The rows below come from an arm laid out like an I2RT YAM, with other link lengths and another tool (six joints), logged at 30 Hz.
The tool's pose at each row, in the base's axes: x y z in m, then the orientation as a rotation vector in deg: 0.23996 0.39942 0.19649 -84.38 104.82 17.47; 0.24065 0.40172 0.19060 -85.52 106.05 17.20; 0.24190 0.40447 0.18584 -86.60 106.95 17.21; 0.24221 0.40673 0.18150 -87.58 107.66 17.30; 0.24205 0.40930 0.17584 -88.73 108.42 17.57; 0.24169 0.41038 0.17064 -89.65 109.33 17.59; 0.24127 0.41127 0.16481 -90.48 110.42 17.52; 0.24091 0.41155 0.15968 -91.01 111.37 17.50; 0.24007 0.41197 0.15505 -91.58 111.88 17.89; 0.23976 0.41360 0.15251 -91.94 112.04 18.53; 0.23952 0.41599 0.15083 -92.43 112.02 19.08; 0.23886 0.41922 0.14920 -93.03 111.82 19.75; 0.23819 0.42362 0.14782 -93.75 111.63 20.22; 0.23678 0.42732 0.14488 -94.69 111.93 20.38; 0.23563 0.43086 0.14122 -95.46 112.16 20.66
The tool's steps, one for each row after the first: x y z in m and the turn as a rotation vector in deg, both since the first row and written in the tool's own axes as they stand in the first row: 0.00226 0.00163 0.00572 -0.78 1.47 -0.01; 0.00340 0.00259 0.01115 -1.63 2.58 -0.08; 0.00466 0.00415 0.01563 -2.41 3.48 -0.17; 0.00662 0.00658 0.02101 -3.42 4.42 -0.26; 0.00936 0.00861 0.02509 -4.18 5.46 -0.24; 0.01268 0.01081 0.02947 -4.88 6.62 -0.10; 0.01596 0.01258 0.03302 -5.40 7.53 0.12; 0.01883 0.01470 0.03611 -6.09 8.00 0.22; 0.01937 0.01615 0.03872 -6.71 8.03 0.32; 0.01877 0.01755 0.04122 -7.31 8.04 0.24; 0.01753 0.01958 0.04403 -7.99 7.92 0.05; 0.01527 0.02191 0.04737 -8.63 7.94 -0.24; 0.01462 0.02512 0.05106 -9.33 8.51 -0.49; 0.01456 0.02822 0.05526 -9.99 8.92 -0.65
